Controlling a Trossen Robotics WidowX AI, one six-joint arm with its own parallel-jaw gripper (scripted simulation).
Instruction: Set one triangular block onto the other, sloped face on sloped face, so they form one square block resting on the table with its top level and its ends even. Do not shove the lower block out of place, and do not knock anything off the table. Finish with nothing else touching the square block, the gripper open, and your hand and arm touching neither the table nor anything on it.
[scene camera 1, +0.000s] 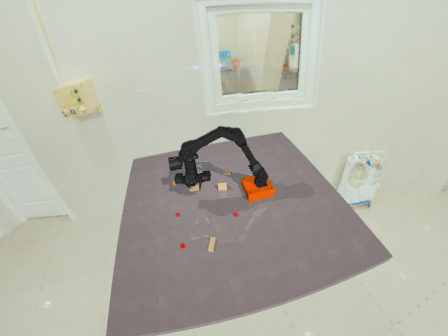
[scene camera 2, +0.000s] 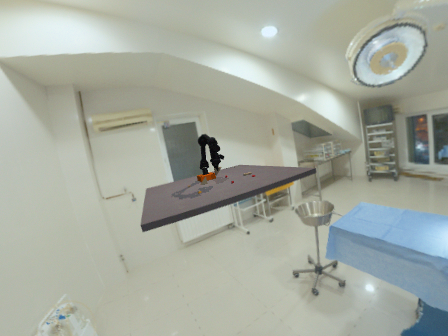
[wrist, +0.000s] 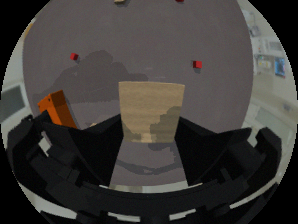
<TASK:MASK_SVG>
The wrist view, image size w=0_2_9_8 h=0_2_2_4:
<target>my gripper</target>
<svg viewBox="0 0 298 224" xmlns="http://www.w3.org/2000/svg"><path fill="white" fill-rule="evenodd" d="M7 133L9 165L16 180L45 201L77 213L76 218L40 210L49 224L249 224L278 188L278 183L274 183L253 200L230 209L231 204L258 192L277 175L282 139L269 127L259 129L254 137L258 144L253 148L247 143L253 128L214 133L180 116L174 141L184 165L186 183L202 185L162 193L118 192L98 186L109 188L124 140L121 113L82 131L43 121L43 129L52 143L47 155L36 143L39 131L31 121L20 121ZM108 213L140 217L138 221L141 222L117 220L117 217L108 216ZM196 209L196 212L185 214L186 217L170 220L169 214Z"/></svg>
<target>light wooden triangular block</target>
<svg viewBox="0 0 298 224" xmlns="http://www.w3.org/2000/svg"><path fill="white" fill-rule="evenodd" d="M118 81L118 89L120 89L118 101L120 101L124 140L150 144L173 143L174 137L176 137L178 121L180 121L185 84L161 83L161 81L134 81L134 83Z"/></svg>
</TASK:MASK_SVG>
